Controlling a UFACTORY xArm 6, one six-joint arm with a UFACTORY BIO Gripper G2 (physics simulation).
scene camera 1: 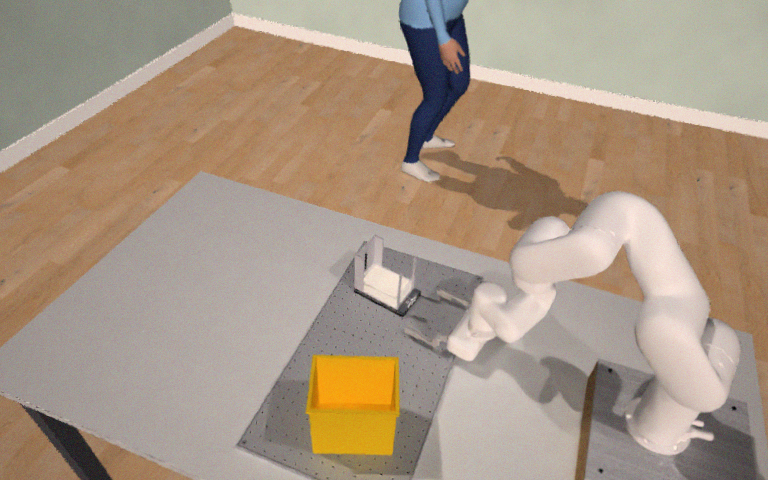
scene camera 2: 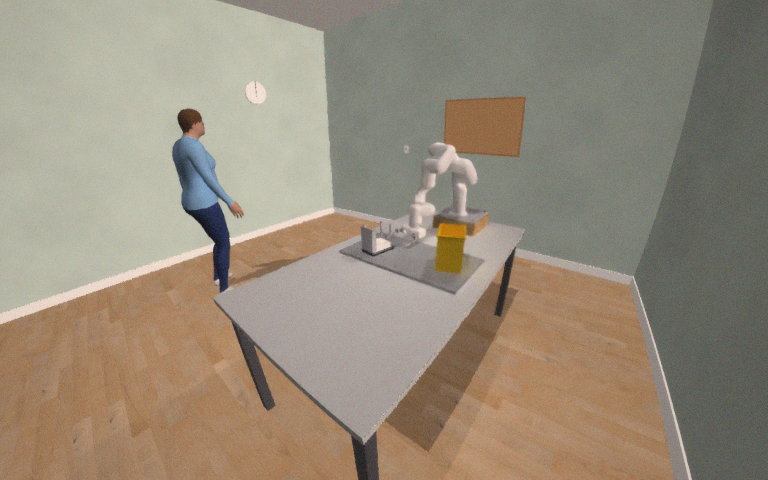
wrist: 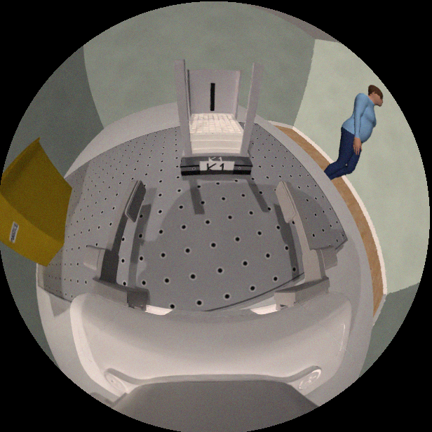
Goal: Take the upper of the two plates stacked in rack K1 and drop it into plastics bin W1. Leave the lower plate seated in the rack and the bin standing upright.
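Frame: origin at the arm's base, x ahead, y left, z up, level; millimetres.
Seen in the pictures: end effector, tool point: (scene camera 1: 429,312) (scene camera 2: 397,239); arm's base, origin of the base link: (scene camera 1: 655,425) (scene camera 2: 458,213).
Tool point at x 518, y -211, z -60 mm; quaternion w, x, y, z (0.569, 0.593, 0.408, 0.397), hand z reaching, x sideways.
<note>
Offsets run from my tool point to a thing's top centre. Level surfaces: height alone.
Rack K1 {dx +128, dy -53, dz +123 mm} (scene camera 1: 374,249) (scene camera 2: 368,239) (wrist: 182,110) stands upright, its label facing the wrist camera. The upper plate {dx +138, dy -56, dz +23 mm} (scene camera 1: 386,277) (wrist: 216,123), white with a grid of wells, lies flat on the lower plate (wrist: 216,146) between the rack's posts. The seam between the plates is faint. My gripper (scene camera 1: 424,311) (wrist: 210,192) is open and empty, low in front of the rack's labelled side. Its fingertips are apart from the rack, one towards each side. Plastics bin W1 {dx +104, dy +349, dz +155 mm} (scene camera 1: 352,433) (scene camera 2: 450,254) (wrist: 30,200) is yellow, open-topped and upright. The bin's floor is partly hidden.
The rack and bin stand on a grey perforated board {dz -25 mm} (scene camera 1: 334,339) (scene camera 2: 413,268) (wrist: 220,255) on the grey table {dz -38 mm} (scene camera 1: 198,283) (scene camera 2: 351,333). Thin posts rise at the rack's near corners. A person (scene camera 1: 433,73) (scene camera 2: 195,175) (wrist: 357,125) stands beyond the table.
</note>
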